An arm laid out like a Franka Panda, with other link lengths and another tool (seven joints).
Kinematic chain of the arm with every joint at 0, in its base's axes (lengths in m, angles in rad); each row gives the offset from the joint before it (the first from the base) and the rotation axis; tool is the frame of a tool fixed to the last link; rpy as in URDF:
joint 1: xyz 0 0 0.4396 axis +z
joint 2: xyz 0 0 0 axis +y
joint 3: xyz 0 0 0.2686 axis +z
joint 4: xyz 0.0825 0 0 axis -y
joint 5: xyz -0.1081 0 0.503 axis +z
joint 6: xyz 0 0 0 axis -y
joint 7: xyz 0.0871 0 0 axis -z
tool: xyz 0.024 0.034 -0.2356 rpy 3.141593 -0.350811 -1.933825
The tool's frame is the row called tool.
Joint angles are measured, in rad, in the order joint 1, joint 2, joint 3, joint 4, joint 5, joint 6, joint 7. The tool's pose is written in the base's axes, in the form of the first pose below.
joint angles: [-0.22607 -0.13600 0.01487 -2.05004 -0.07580 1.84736 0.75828]
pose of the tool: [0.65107 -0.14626 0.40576 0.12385 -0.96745 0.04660 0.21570]
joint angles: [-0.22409 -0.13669 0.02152 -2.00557 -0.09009 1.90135 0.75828]
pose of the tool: [0.67734 -0.14759 0.44122 0.12641 -0.97450 0.07028 0.17155]
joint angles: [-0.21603 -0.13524 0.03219 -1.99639 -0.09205 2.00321 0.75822]
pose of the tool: [0.70505 -0.13792 0.46123 0.13449 -0.97956 0.08986 0.11956]
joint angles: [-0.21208 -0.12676 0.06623 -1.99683 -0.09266 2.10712 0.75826]
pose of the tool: [0.73147 -0.11216 0.47217 0.15242 -0.97976 0.10729 0.07303]
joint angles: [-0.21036 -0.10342 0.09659 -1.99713 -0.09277 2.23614 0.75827]
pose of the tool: [0.76001 -0.08857 0.47857 0.16793 -0.97796 0.12234 0.02055]
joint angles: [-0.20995 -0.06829 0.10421 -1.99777 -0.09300 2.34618 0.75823]
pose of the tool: [0.78081 -0.08198 0.47349 -0.17238 0.97631 -0.12969 0.01662]
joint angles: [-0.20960 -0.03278 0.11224 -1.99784 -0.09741 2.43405 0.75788]
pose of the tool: [0.79645 -0.07501 0.46433 -0.17802 0.97372 -0.13545 0.04291]
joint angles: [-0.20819 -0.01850 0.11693 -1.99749 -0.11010 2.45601 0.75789]
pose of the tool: [0.80056 -0.07059 0.45800 -0.18418 0.97167 -0.14065 0.04635]
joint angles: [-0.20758 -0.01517 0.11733 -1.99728 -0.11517 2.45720 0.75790]
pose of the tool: [0.80089 -0.07004 0.45575 -0.18596 0.97115 -0.14231 0.04509]
